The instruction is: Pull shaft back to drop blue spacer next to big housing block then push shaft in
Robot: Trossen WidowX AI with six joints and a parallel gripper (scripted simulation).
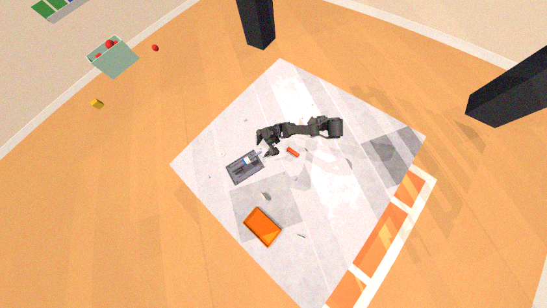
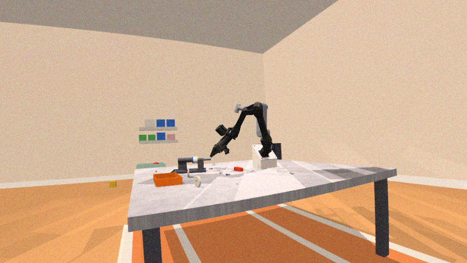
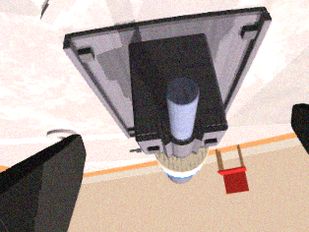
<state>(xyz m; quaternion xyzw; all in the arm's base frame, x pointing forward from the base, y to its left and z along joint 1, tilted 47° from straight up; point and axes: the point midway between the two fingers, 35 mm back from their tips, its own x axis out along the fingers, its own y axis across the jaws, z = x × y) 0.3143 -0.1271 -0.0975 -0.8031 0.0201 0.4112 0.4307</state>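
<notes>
Now: the blue spacer 110 mm ahead of my gripper tip, 50 mm to the right of it and 20 mm below it. The rest, counted from my gripper tip: orange tray 360 mm ahead, 260 mm to the left, 90 mm below.
</notes>
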